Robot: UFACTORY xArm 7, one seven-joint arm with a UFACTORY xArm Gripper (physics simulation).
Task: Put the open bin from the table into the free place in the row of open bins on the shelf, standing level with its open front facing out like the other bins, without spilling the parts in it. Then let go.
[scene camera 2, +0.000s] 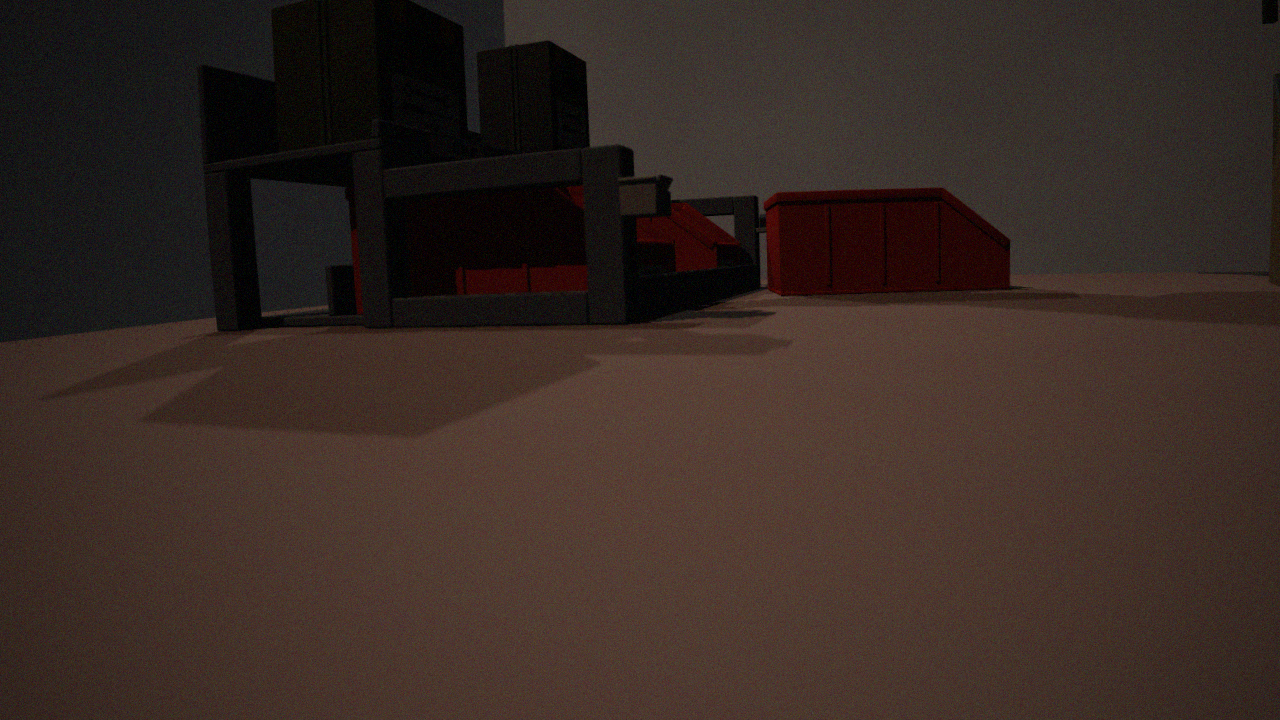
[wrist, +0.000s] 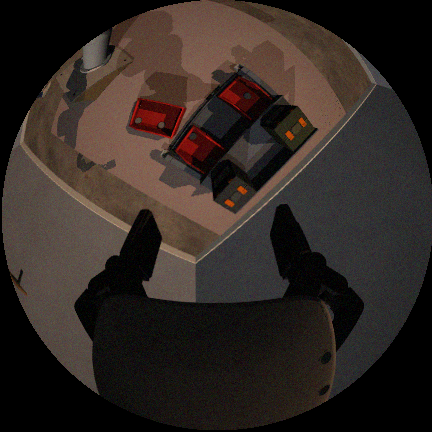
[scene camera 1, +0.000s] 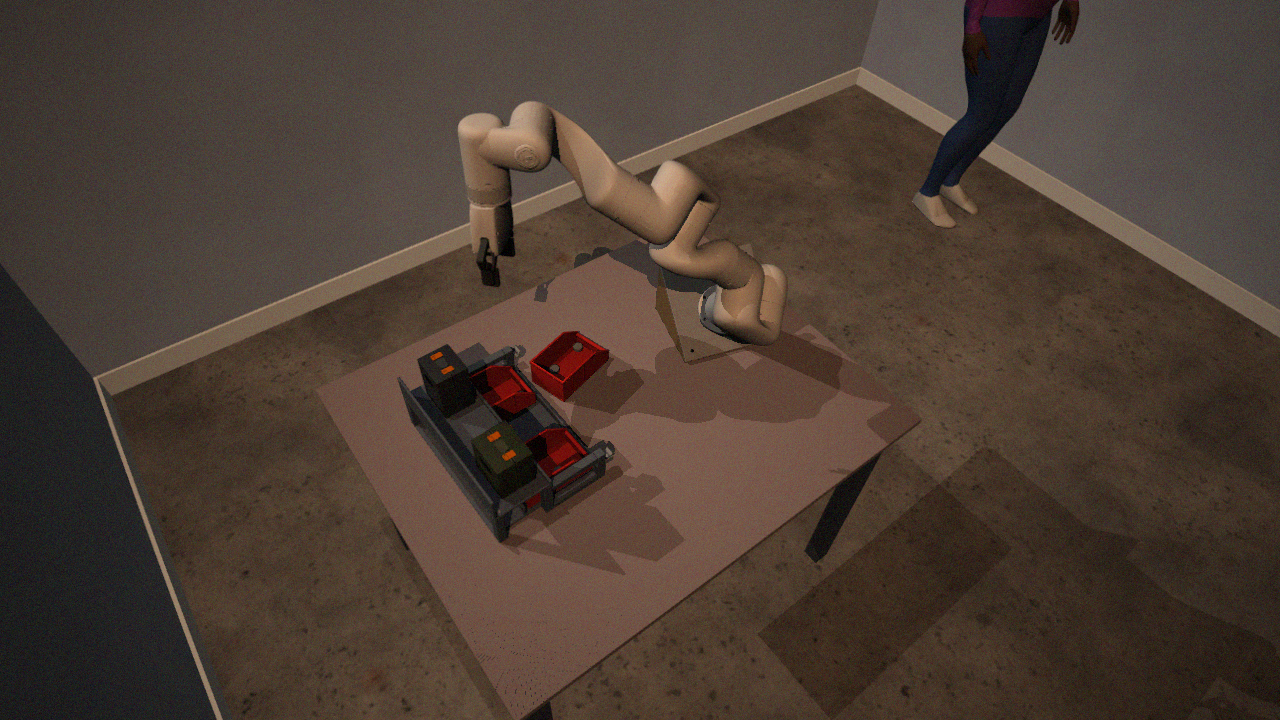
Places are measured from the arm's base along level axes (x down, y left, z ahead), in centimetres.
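Where they show: gripper, fingertip midpoint: (wrist: 213, 221) (scene camera 1: 499, 270); arm's base at its link origin: (wrist: 94, 61).
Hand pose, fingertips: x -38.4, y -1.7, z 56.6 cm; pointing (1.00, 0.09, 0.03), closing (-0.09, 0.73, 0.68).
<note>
Things, the pixels of their top centre, and the offset from my fingertips. Level surfaces: height alone.
- open red bin at its top centre: (scene camera 2: 877, 194) (scene camera 1: 569, 350) (wrist: 150, 116) dx +38.0, dy -5.5, dz -16.9 cm
- table at its surface level: dx +45.5 cm
- black box at its top centre: (scene camera 2: 533, 54) (scene camera 1: 442, 362) (wrist: 235, 196) dx +23.1, dy -4.5, dz +13.4 cm
- olive box at its top centre: (scene camera 2: 371, 13) (scene camera 1: 501, 445) (wrist: 296, 128) dx +25.6, dy +18.5, dz +11.4 cm
The open red bin (scene camera 1: 547, 379) (scene camera 2: 886, 241) (wrist: 150, 120) stands level on the table (scene camera 1: 716, 492), beside the front of the dark shelf (scene camera 1: 577, 480) (scene camera 2: 604, 237) (wrist: 250, 145). Two round grey parts lie in it. The shelf holds two red bins, one (scene camera 1: 505, 391) (wrist: 200, 150) at the end nearer the table bin and another (scene camera 1: 562, 454) (wrist: 245, 97) at the other end. The free place lies between them. My gripper (scene camera 1: 488, 274) (wrist: 213, 221) is open and empty, high up and well away from the bin, on the far side in scene camera 1. Its fingers do not show clearly in scene camera 2.
A black box (scene camera 1: 445, 383) (scene camera 2: 532, 98) (wrist: 235, 194) and an olive box (scene camera 1: 503, 463) (scene camera 2: 366, 76) (wrist: 291, 130) with orange latches stand on the shelf's upper rear part. The arm's base stands on the table, to the right in scene camera 1. A person (scene camera 1: 993, 80) stands beyond the table.
</note>
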